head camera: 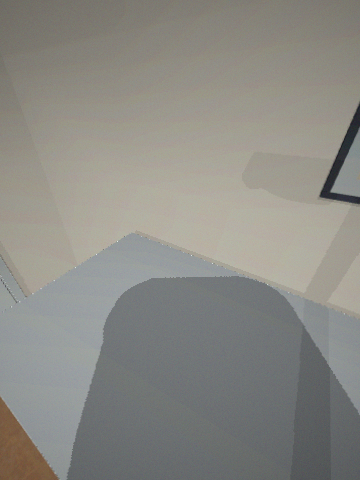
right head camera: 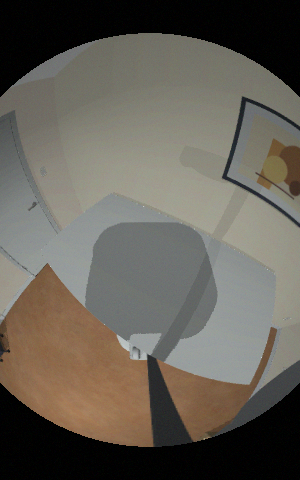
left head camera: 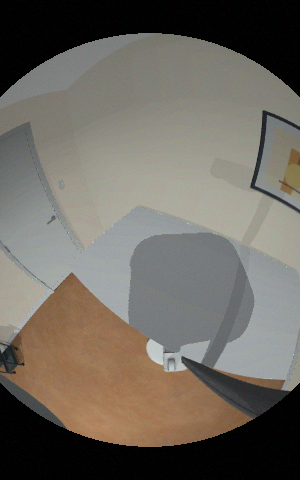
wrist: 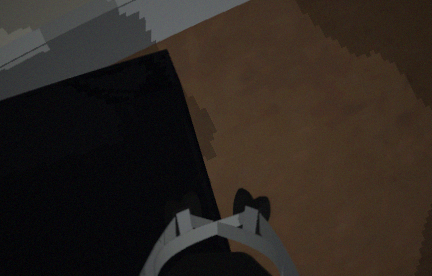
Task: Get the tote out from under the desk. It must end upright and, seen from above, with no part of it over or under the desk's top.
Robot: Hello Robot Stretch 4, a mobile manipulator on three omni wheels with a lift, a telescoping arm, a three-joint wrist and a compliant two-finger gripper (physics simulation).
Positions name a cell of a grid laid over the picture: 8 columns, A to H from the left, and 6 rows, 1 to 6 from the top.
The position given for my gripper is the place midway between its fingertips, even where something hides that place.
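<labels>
The head camera view does not show my gripper, hidden by a desk; the right head camera view does not show my gripper, hidden by a desk; the left head camera view does not show my gripper, hidden by a desk. The head camera view misses a tote, hidden by a desk; the right head camera view misses the tote, hidden by a desk; the left head camera view misses the tote, hidden by a desk. My gripper shows in the wrist view (E5). The tote shows in the wrist view (B4).
</labels>
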